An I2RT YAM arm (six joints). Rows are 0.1 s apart.
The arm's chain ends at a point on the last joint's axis. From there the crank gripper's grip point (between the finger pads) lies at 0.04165 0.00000 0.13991 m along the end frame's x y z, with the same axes.
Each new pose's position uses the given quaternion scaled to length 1; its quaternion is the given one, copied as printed.
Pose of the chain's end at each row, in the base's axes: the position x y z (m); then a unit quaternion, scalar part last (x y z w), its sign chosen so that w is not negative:
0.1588, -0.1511, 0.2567, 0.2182, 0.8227, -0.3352, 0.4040
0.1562, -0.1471, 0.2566, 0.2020, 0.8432, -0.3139, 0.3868
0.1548, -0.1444, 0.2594, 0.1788, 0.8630, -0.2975, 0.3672
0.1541, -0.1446, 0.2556, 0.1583, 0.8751, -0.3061, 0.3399
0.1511, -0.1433, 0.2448, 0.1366, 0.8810, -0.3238, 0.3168
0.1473, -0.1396, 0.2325, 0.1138, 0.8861, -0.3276, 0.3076
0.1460, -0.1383, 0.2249, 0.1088, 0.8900, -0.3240, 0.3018
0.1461, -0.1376, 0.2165, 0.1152, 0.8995, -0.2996, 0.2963
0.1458, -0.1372, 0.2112, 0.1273, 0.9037, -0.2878, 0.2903
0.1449, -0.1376, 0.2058, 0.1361, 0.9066, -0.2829, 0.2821
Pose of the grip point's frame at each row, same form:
0.2072, -0.2493, 0.1601, 0.2182, 0.8227, -0.3352, 0.4040
0.2039, -0.2390, 0.1537, 0.2020, 0.8432, -0.3139, 0.3868
0.2008, -0.2309, 0.1512, 0.1788, 0.8630, -0.2975, 0.3672
0.1938, -0.2317, 0.1454, 0.1583, 0.8751, -0.3061, 0.3399
0.1851, -0.2338, 0.1354, 0.1366, 0.8810, -0.3238, 0.3168
0.1804, -0.2306, 0.1233, 0.1138, 0.8861, -0.3276, 0.3076
0.1782, -0.2283, 0.1145, 0.1088, 0.8900, -0.3240, 0.3018
0.1778, -0.2213, 0.1012, 0.1152, 0.8995, -0.2996, 0.2963
0.1757, -0.2177, 0.0931, 0.1273, 0.9037, -0.2878, 0.2903
0.1722, -0.2165, 0.0860, 0.1361, 0.9066, -0.2829, 0.2821

